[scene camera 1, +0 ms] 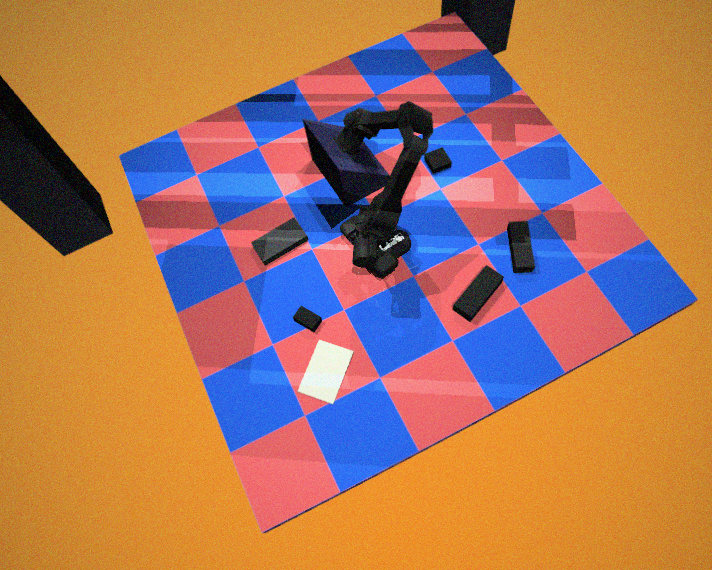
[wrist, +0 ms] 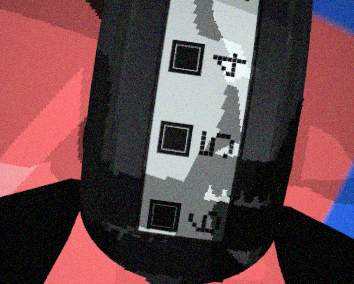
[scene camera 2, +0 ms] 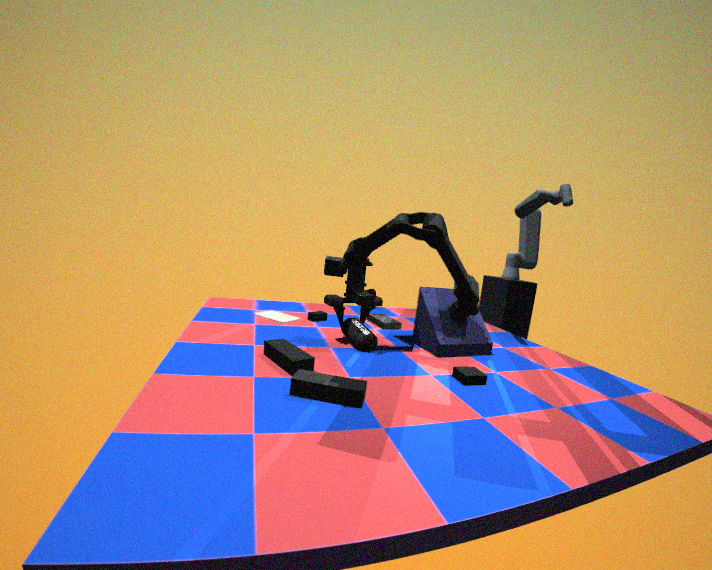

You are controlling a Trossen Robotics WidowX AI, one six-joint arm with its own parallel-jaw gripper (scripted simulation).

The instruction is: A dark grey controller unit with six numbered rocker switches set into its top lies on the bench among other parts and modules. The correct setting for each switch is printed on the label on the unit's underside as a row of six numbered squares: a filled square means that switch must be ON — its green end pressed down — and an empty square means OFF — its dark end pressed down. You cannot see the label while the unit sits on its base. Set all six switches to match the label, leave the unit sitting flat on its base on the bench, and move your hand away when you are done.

In view: my gripper [scene camera 2: 351,326] and a white card [scene camera 1: 324,375].
My gripper is seen too in scene camera 1 [scene camera 1: 370,259] and in the wrist view [wrist: 179,206]. The wrist view does not show the white card: it is out of frame.
